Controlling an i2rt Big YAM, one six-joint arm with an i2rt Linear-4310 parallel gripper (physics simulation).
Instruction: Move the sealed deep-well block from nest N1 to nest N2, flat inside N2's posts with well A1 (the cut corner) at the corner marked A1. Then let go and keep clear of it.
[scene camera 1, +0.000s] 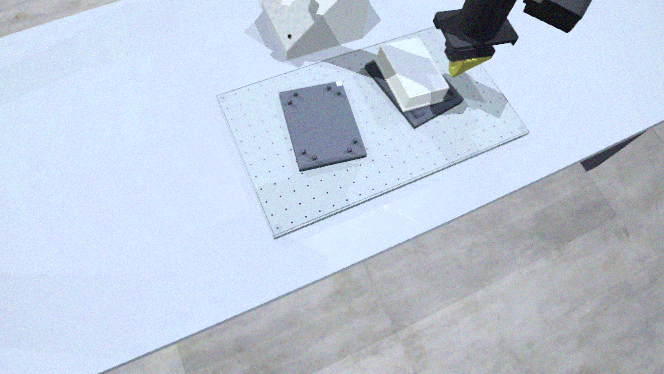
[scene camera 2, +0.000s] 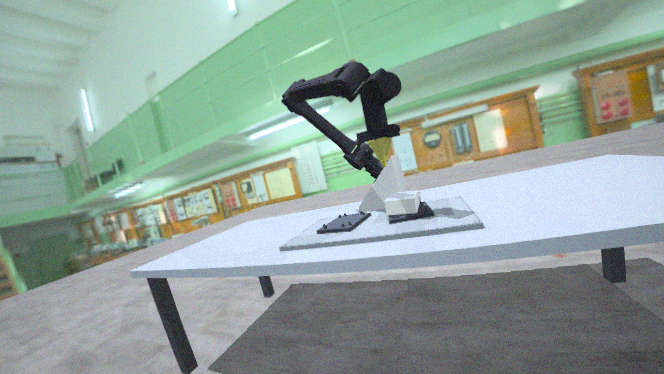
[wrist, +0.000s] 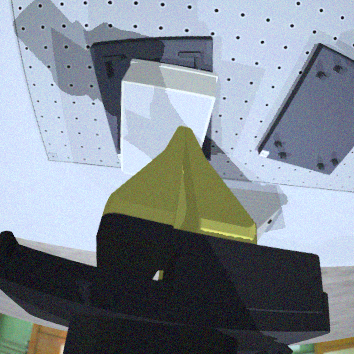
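Note:
The pale deep-well block sits on the dark nest N1, turned relative to it; whether it lies fully flat is hard to tell. Its cut corner cannot be made out. Nest N2 is a dark plate with small corner posts, holding no block. A small white mark shows at one of its corners. My gripper is shut and empty, its yellow fingertips together above N1's side. In the wrist view the fingers hide part of the block.
Both nests stand on a perforated board on the white table. A pale faceted object stands behind the board, close to its back edge. The table's front edge runs beyond the board.

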